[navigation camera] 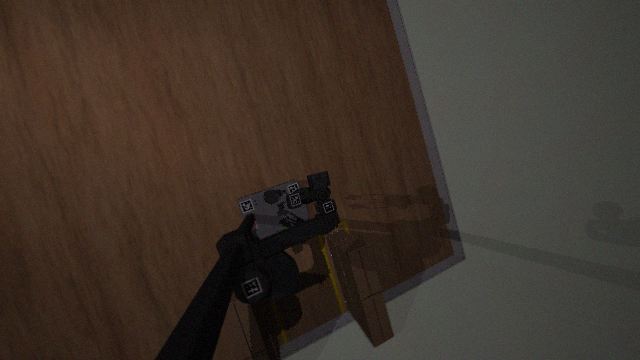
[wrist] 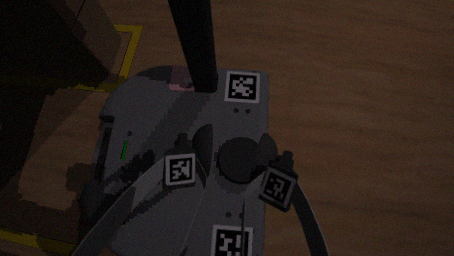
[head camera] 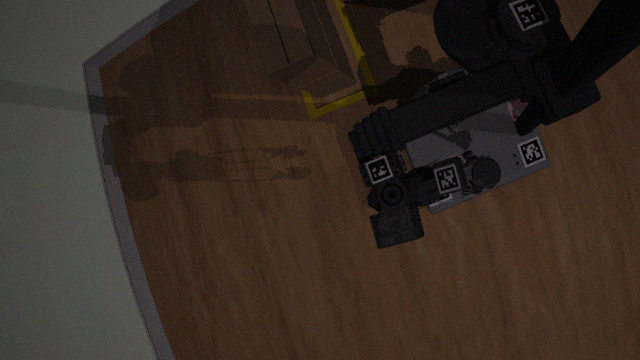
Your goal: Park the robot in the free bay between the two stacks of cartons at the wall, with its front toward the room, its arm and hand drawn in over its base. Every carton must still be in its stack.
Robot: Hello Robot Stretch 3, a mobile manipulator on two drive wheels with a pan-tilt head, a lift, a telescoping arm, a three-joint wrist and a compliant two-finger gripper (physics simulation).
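Frame: origin at the robot's base, x ahead, y right, z down, level; centimetres.
Seen in the pictures: gripper, fingertip midpoint: (navigation camera: 277,199) (head camera: 477,170); robot's base, origin of the base link: (navigation camera: 270,195) (head camera: 484,172).
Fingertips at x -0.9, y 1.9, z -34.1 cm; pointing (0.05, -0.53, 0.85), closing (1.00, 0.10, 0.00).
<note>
Pixels of each thing's top centre, then the offset from my fingertips to it. Level surfaces: height alone.
- Yellow tape, middle of its top: (head camera: 313,21) (navigation camera: 343,266) dx -61.5, dy +27.7, dz +33.9 cm
- stack, middle of its top: (navigation camera: 242,329) dx -46.4, dy -31.3, dz -2.0 cm
- wooden floor, its level: dz +34.0 cm
The robot's grey base (head camera: 505,142) (navigation camera: 260,197) (wrist: 235,122) stands at the room-side end of the bay, its straight edge away from the wall. Yellow tape (head camera: 361,55) (navigation camera: 330,270) (wrist: 130,55) marks the bay's side. One upright carton stack (head camera: 320,75) (navigation camera: 367,295) stands beside this tape in the head and navigation views; the other stack (navigation camera: 245,320) (wrist: 95,30) is partly hidden in the navigation view and cut off in the wrist view. My gripper (head camera: 467,172) (wrist: 235,146) is open and empty, folded back over the base; the wrist elbow overhangs the base's side.
The arm (head camera: 450,100) (navigation camera: 290,240) lies across the base from the mast. A pale wall (head camera: 45,200) (navigation camera: 525,125) with a grey skirting meets the wooden floor (head camera: 300,275) (navigation camera: 125,100) (wrist: 360,125) and forms a corner beyond one stack. Dark shadows cover parts of the bay.
</note>
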